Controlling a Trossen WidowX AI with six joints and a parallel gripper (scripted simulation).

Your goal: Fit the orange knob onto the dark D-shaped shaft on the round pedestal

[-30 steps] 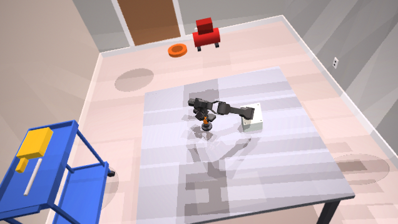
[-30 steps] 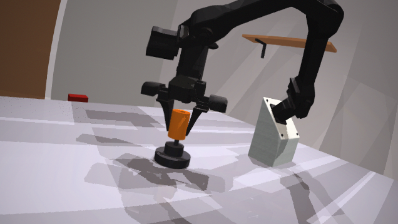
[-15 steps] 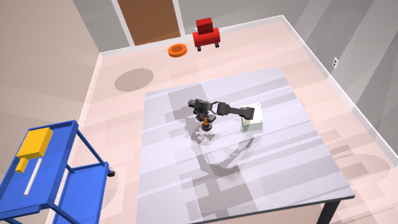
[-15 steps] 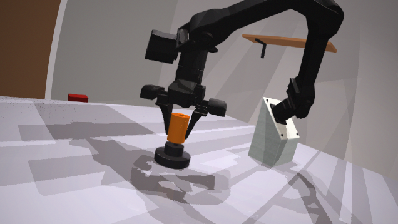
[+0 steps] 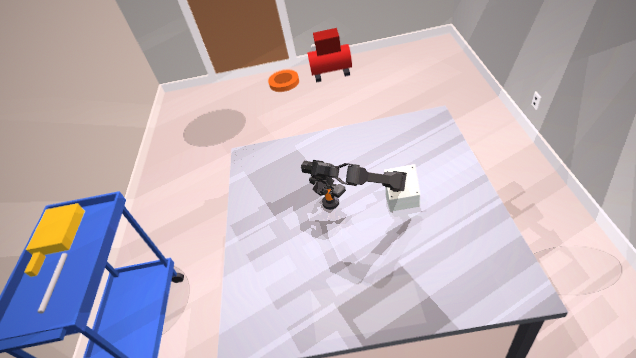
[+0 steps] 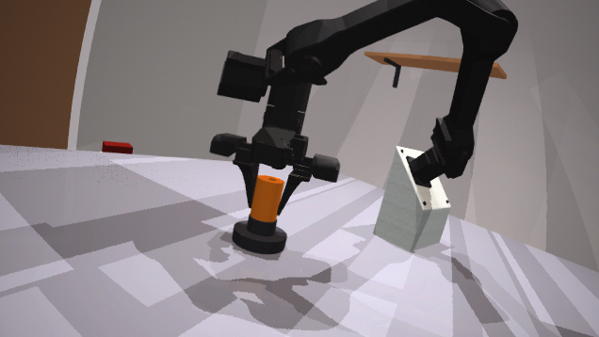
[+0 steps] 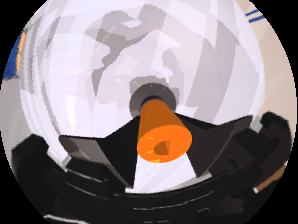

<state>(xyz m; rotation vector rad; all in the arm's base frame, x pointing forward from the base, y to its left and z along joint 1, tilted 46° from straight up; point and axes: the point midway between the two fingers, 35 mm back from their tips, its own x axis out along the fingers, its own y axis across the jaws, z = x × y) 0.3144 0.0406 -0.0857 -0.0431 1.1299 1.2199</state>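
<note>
Now: gripper tip 2 cm below the orange knob. Also, from my gripper tip: dark round pedestal 2 cm below.
</note>
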